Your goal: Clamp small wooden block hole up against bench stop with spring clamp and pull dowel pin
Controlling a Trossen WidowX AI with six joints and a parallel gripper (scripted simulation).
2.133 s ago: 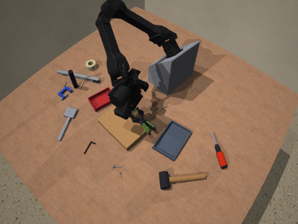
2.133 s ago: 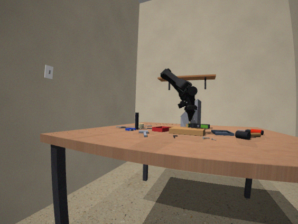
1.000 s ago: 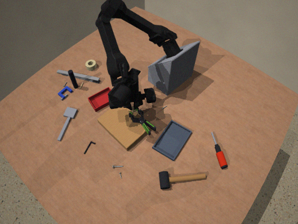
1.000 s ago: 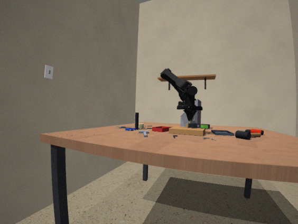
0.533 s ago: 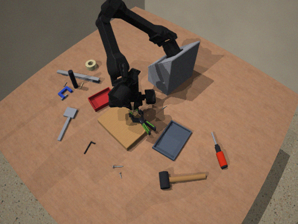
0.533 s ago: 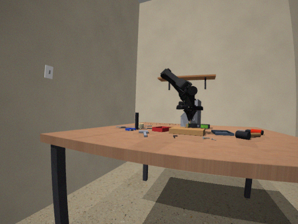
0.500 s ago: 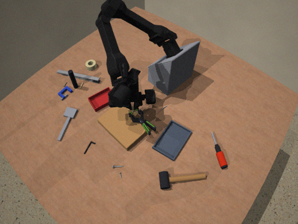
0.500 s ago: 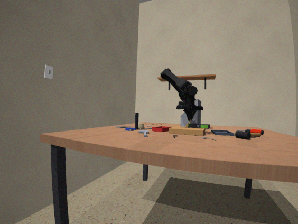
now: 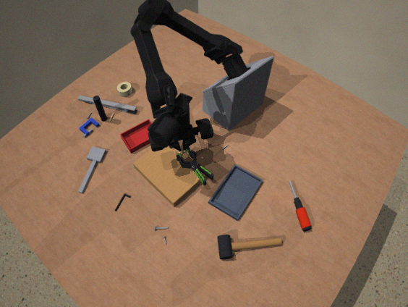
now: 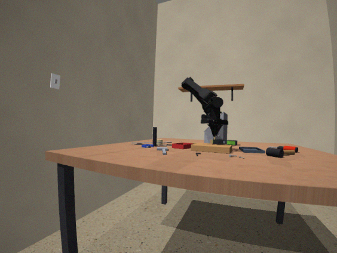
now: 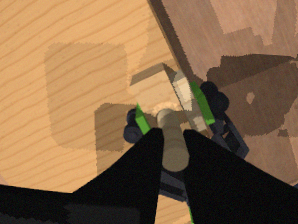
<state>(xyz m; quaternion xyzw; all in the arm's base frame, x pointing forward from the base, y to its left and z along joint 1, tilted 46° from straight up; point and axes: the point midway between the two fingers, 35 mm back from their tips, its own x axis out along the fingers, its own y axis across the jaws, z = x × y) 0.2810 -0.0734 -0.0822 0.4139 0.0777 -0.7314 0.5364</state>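
My hand is 40 mm above the dowel pin. Round my hand: small wooden block 70 mm below; then wooden board 60 mm ahead, 100 mm below; then bench stop 10 mm behind, 70 mm below.
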